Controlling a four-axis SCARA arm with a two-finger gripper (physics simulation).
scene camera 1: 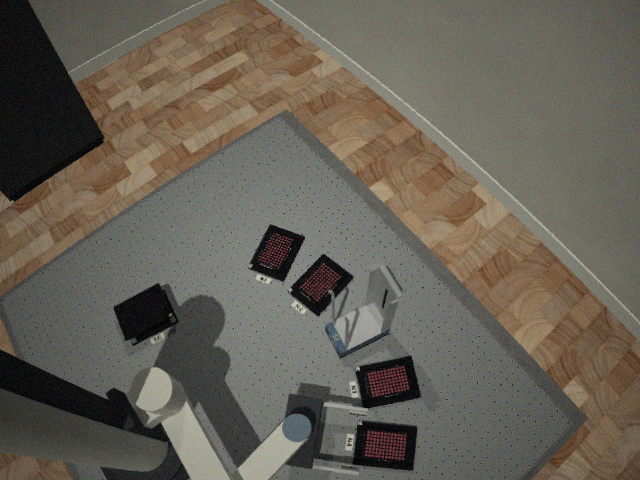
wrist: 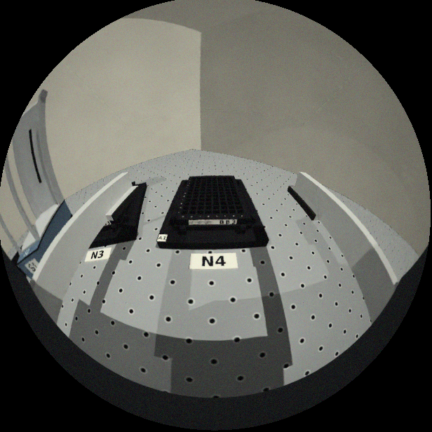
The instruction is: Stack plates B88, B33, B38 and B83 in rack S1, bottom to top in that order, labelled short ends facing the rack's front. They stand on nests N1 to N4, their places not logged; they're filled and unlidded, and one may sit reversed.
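Seen in the pictures: gripper, between the fingertips: [scene camera 1: 363, 441]; arm's base, origin of its link: [scene camera 1: 146, 446].
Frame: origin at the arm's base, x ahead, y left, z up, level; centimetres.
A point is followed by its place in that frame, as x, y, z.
My gripper [scene camera 1: 362, 441] {49.9, -35.5, 8.6} [wrist: 213, 176] is open and empty, its two pale fingers wide apart in front of nest N4. The plate on N4 [scene camera 1: 386, 444] {54.8, -39.9, 3.3} [wrist: 211, 200] is black, with a label reading B83 on the short end towards me. The plate on N3 [scene camera 1: 388, 381] {66.3, -26.8, 3.8} lies beside it; its nest [wrist: 120, 234] shows past my left finger. The plate on N2 [scene camera 1: 321, 283] {70.2, 8.3, 3.4} and the plate on N1 [scene camera 1: 276, 251] {65.9, 25.5, 3.4} lie farther off. All four show pink-red wells in the scene view; three labels are unreadable. Rack S1 [scene camera 1: 333, 338] {61.9, -7.9, 6.1} [wrist: 56, 227] has a blue base and holds no plate.
The rack's upright grey panel [scene camera 1: 376, 286] {77.3, -6.9, 18.9} [wrist: 35, 150] stands between N2 and N3. A black flat block [scene camera 1: 145, 314] {21.9, 31.1, 7.3} sits on a tagged spot at the left. The pale arm [scene camera 1: 193, 439] {17.5, -12.3, 24.7} reaches over the perforated grey table [scene camera 1: 206, 222] {54.2, 49.9, 1.3}. A big black box [scene camera 1: 41, 103] stands at upper left.
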